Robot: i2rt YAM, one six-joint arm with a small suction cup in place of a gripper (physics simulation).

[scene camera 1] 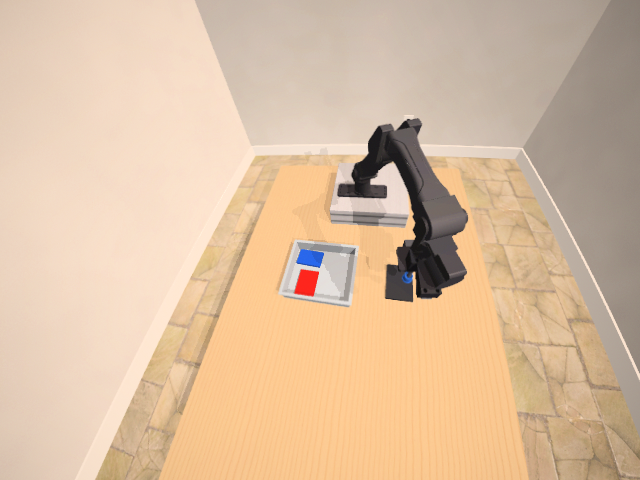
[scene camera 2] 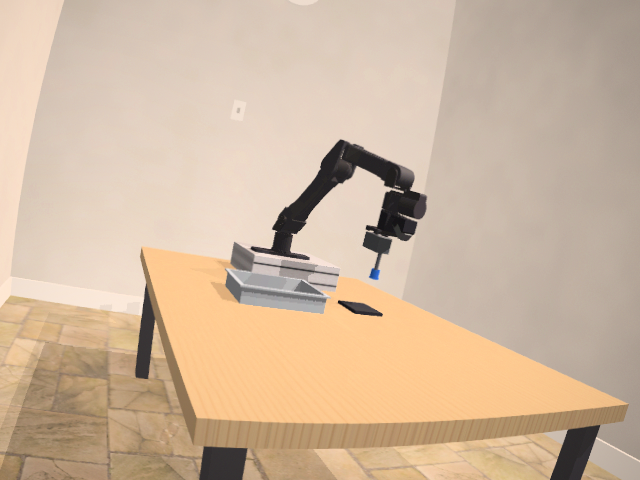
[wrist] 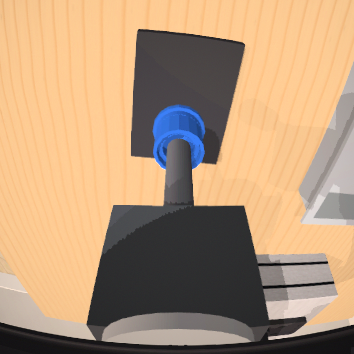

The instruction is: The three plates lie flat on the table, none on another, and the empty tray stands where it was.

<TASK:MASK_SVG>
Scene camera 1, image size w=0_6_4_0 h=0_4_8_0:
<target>grey tray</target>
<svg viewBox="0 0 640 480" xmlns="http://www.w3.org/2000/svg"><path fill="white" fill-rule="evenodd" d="M295 239L278 295L283 295L284 298L349 308L352 305L359 246ZM301 269L319 272L314 296L294 294ZM301 249L323 252L324 256L320 268L297 264Z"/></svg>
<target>black plate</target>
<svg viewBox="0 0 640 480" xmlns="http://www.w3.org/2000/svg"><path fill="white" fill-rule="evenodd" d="M387 264L385 299L413 302L413 278L410 283L403 282L402 276L405 274L405 271L399 272L398 265Z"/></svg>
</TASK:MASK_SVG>
